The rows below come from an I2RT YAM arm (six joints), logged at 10 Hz.
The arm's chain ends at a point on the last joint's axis. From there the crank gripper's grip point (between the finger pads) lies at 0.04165 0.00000 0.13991 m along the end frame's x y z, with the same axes.
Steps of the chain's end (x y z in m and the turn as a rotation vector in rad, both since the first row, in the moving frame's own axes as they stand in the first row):
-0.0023 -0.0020 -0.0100 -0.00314 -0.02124 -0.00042
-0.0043 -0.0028 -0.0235 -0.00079 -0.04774 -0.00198
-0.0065 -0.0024 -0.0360 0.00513 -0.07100 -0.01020
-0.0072 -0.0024 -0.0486 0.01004 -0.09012 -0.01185
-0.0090 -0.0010 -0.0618 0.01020 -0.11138 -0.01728
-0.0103 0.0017 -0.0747 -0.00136 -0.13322 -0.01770
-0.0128 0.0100 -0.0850 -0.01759 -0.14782 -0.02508
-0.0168 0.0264 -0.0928 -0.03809 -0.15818 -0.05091
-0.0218 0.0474 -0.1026 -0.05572 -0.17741 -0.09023
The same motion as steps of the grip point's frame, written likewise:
-0.0053 -0.0016 -0.0091 -0.00314 -0.02124 -0.00042
-0.0110 -0.0028 -0.0217 -0.00079 -0.04774 -0.00198
-0.0165 -0.0035 -0.0334 0.00513 -0.07100 -0.01020
-0.0200 -0.0042 -0.0454 0.01004 -0.09012 -0.01185
-0.0248 -0.0030 -0.0580 0.01020 -0.11138 -0.01728
-0.0293 0.0013 -0.0704 -0.00136 -0.13322 -0.01770
-0.0338 0.0117 -0.0804 -0.01759 -0.14782 -0.02508
-0.0393 0.0303 -0.0881 -0.03809 -0.15818 -0.05091
-0.0469 0.0527 -0.0976 -0.05572 -0.17741 -0.09023

